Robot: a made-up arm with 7 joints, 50 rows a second.
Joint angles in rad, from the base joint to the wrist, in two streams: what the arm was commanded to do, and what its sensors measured. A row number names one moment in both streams.
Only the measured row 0 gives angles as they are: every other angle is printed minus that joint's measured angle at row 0.
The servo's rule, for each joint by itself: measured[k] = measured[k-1] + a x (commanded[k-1-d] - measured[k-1]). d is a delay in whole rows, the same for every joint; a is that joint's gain. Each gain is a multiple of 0.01, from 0.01 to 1. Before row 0 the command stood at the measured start. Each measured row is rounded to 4 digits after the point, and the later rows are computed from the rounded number. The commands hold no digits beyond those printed.
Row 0, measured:
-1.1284 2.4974 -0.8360 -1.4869 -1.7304 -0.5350 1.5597
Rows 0 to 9, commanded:
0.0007 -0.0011 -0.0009 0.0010 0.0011 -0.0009 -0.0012
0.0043 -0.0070 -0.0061 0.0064 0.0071 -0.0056 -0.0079
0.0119 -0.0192 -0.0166 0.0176 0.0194 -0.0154 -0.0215
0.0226 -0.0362 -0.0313 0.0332 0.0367 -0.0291 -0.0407
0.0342 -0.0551 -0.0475 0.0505 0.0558 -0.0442 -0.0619
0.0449 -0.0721 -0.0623 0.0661 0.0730 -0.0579 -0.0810
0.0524 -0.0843 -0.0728 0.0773 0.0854 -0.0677 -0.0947
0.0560 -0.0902 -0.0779 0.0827 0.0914 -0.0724 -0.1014
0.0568 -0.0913 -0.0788 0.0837 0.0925 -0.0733 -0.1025
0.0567 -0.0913 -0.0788 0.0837 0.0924 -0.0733 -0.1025
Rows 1 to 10, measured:
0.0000 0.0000 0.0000 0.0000 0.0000 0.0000 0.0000
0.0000 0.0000 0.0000 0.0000 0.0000 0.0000 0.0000
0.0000 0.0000 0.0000 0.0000 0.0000 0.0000 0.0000
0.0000 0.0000 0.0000 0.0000 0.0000 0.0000 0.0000
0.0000 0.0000 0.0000 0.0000 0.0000 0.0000 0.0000
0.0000 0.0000 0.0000 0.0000 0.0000 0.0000 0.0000
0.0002 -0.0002 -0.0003 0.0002 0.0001 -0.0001 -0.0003
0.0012 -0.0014 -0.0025 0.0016 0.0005 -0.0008 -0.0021
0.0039 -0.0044 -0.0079 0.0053 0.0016 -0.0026 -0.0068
0.0086 -0.0098 -0.0168 0.0117 0.0037 -0.0058 -0.0149
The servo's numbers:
d 6
a 0.25 0.17 0.38 0.23 0.06 0.12 0.24

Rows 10 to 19, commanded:
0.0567 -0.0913 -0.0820 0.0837 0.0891 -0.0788 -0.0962
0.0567 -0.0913 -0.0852 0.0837 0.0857 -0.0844 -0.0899
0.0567 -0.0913 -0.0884 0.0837 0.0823 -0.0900 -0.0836
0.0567 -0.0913 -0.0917 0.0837 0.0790 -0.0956 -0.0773
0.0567 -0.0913 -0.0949 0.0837 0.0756 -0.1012 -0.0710
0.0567 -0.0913 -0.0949 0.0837 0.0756 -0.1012 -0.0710
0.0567 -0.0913 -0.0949 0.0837 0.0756 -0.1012 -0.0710
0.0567 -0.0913 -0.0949 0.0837 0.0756 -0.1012 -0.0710
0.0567 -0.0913 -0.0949 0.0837 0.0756 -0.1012 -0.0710
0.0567 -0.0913 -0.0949 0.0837 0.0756 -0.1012 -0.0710
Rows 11 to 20, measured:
0.0150 -0.0175 -0.0285 0.0206 0.0068 -0.0104 -0.0262
0.0225 -0.0268 -0.0413 0.0311 0.0108 -0.0161 -0.0394
0.0300 -0.0366 -0.0533 0.0417 0.0153 -0.0223 -0.0527
0.0365 -0.0457 -0.0626 0.0511 0.0199 -0.0283 -0.0644
0.0416 -0.0535 -0.0688 0.0586 0.0243 -0.0337 -0.0735
0.0454 -0.0599 -0.0726 0.0644 0.0284 -0.0385 -0.0805
0.0482 -0.0652 -0.0762 0.0688 0.0320 -0.0433 -0.0843
0.0503 -0.0696 -0.0796 0.0722 0.0352 -0.0482 -0.0856
0.0519 -0.0733 -0.0829 0.0748 0.0380 -0.0532 -0.0851
0.0531 -0.0764 -0.0862 0.0768 0.0405 -0.0583 -0.0832

